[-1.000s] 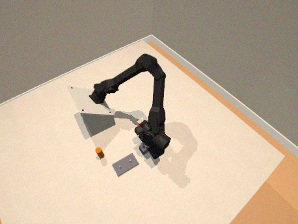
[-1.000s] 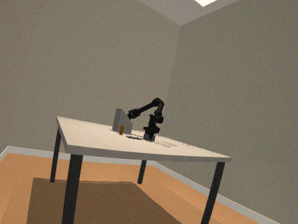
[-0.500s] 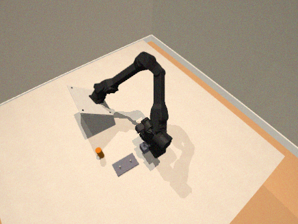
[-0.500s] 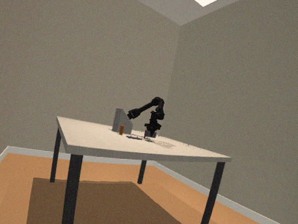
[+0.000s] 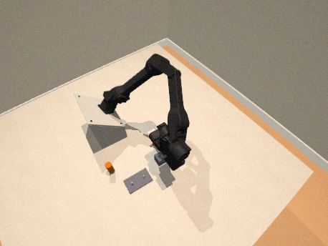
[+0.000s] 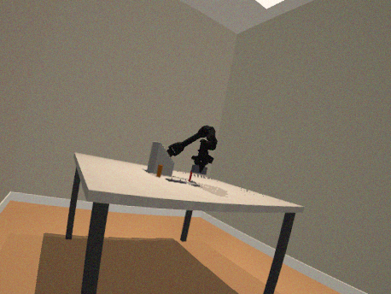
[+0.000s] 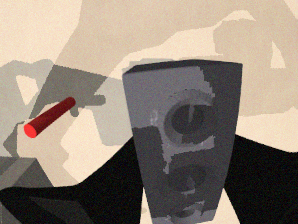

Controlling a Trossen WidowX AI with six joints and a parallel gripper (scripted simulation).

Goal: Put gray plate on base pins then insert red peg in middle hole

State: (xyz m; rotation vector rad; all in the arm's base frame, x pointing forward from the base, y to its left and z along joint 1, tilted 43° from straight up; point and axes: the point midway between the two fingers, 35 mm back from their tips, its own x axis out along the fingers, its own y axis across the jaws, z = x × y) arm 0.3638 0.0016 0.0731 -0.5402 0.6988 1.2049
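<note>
My gripper tip is 15 cm to the left of the base, 8 cm above it and 3 cm past it. Also, from my gripper tip: orange cylinder 21 cm to the right, 15 cm behind, 5 cm below; then gray plate 3 cm above; then red peg 12 cm behind, 5 cm below, 3 cm to the left.
</note>
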